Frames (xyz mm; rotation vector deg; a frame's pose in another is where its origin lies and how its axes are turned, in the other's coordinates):
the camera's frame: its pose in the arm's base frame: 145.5 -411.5 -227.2 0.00 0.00 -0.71
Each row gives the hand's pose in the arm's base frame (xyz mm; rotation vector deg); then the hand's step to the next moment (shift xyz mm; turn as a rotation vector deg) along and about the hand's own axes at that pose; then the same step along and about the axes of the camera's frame.
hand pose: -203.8 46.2 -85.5 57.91 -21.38 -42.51
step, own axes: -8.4 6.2 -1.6 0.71 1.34 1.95
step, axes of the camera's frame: -2.7 8.9 5.0 -0.14 -1.30 2.10
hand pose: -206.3 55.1 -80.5 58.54 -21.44 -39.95
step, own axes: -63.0 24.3 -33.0 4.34 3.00 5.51
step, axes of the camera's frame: -18.8 72.4 7.1 1.05 -5.52 5.16
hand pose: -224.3 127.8 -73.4 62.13 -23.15 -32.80
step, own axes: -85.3 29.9 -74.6 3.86 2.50 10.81
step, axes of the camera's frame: -18.9 115.5 -6.7 -2.43 -9.18 6.91
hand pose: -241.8 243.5 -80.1 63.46 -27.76 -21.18
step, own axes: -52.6 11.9 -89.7 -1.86 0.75 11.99
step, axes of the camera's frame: 4.0 99.8 -31.4 -7.95 -7.92 4.67
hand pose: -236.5 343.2 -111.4 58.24 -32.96 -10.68
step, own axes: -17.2 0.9 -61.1 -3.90 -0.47 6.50
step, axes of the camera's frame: 17.5 53.4 -29.6 -6.64 -3.61 0.74
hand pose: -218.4 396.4 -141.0 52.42 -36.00 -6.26
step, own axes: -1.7 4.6 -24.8 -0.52 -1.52 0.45
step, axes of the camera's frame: 11.2 21.1 -8.3 -0.40 -1.08 -1.21
